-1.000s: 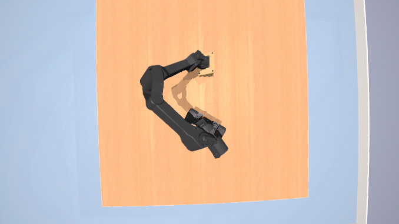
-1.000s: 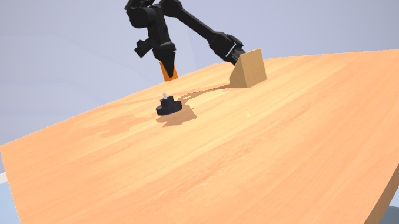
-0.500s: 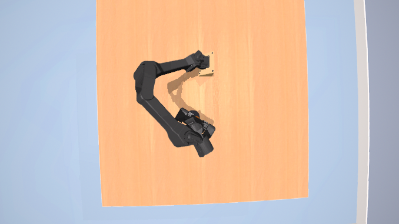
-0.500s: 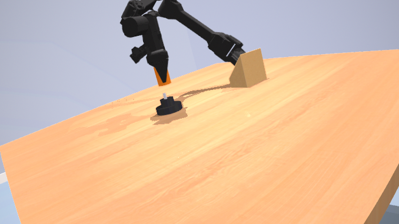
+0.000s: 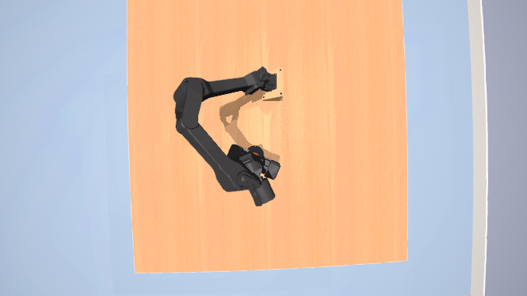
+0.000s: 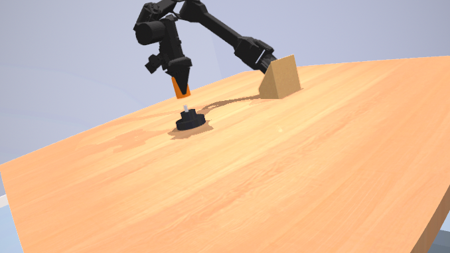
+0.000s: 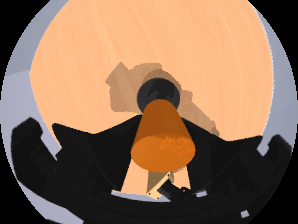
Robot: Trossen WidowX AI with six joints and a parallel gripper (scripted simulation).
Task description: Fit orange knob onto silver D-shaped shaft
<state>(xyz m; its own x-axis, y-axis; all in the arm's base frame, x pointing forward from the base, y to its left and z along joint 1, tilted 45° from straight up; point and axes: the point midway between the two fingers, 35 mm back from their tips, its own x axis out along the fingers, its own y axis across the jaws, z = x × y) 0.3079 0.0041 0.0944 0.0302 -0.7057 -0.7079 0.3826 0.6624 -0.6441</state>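
The orange knob lies 4 cm above my gripper tip. The rest, counted from my gripper tip: round pedestal 6 cm below.
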